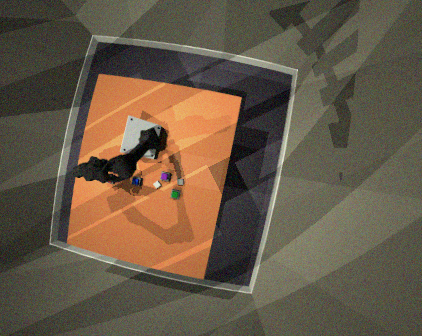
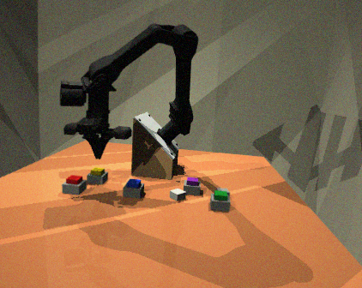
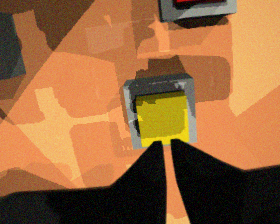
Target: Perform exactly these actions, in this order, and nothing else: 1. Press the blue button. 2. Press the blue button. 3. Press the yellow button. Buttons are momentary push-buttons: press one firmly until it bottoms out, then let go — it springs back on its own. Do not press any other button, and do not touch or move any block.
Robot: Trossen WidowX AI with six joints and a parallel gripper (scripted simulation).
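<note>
Now: the yellow button 40 mm below my gripper tip. Also, from my gripper tip: small white block: 240 mm to the left, 80 mm ahead, 60 mm below; then blue button: 120 mm to the left, 80 mm ahead, 40 mm below; then red button: 90 mm ahead, 40 mm to the right, 40 mm below.
</note>
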